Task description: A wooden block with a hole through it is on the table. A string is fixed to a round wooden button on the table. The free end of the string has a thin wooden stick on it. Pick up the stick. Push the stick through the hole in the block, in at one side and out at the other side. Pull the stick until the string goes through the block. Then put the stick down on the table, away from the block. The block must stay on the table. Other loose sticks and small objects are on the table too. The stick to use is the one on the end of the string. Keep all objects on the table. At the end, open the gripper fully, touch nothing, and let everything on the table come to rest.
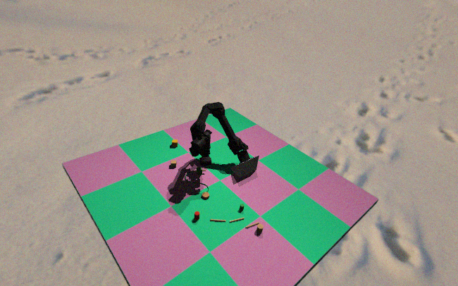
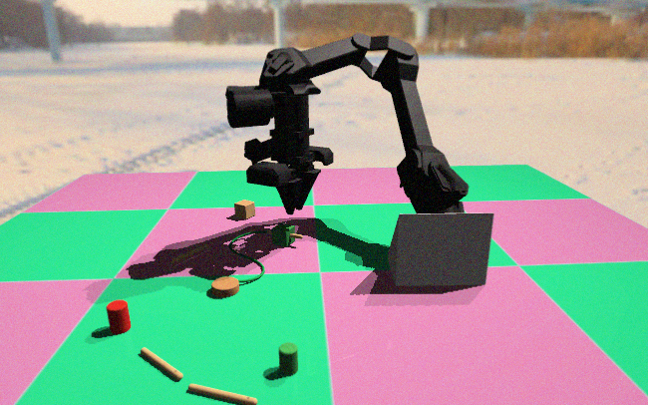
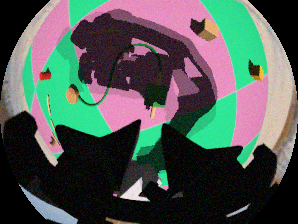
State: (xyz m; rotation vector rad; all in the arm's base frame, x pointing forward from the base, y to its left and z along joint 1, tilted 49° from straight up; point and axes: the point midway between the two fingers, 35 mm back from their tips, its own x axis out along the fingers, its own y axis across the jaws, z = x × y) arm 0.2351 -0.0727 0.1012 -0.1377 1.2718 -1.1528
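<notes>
My gripper tip is now 5 cm above the green block, 2 cm to the left of it and 2 cm short of it. The rest, counted from my gripper tip: tan wooden block: 17 cm to the right, 9 cm ahead, 5 cm below; thin wooden stick: 5 cm below, 3 cm to the right, 3 cm ahead; round wooden button: 15 cm to the left, 11 cm ahead, 6 cm below.
</notes>
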